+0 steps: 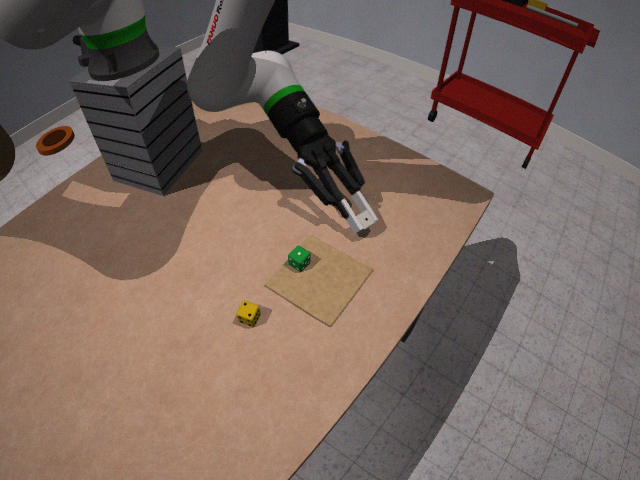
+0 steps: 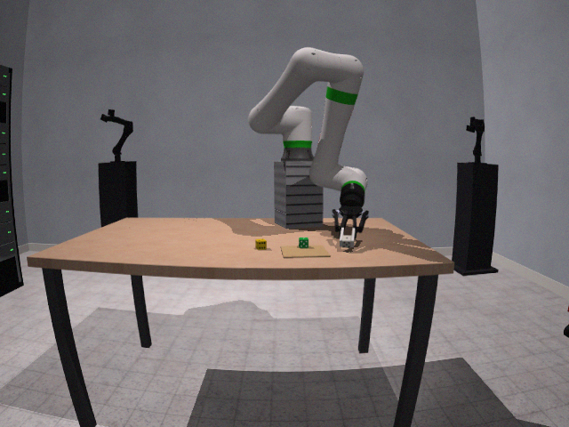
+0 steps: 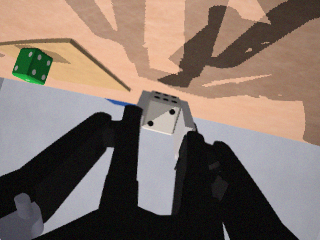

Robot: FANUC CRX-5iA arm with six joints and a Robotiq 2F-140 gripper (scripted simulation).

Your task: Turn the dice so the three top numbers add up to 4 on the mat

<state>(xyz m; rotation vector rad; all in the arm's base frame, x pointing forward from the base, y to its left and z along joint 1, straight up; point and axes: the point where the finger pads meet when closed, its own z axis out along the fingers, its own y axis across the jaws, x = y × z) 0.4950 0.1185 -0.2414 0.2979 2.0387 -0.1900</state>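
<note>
Now: the white die 2 cm ahead of my hand, 1 cm to the right of it and 1 cm below it. From my hand the other things lie so: green die 14 cm to the right, 3 cm behind, 2 cm below; yellow die 28 cm to the right, 3 cm below, 3 cm behind; tan mat 14 cm to the right, 4 cm below, 1 cm ahead.
</note>
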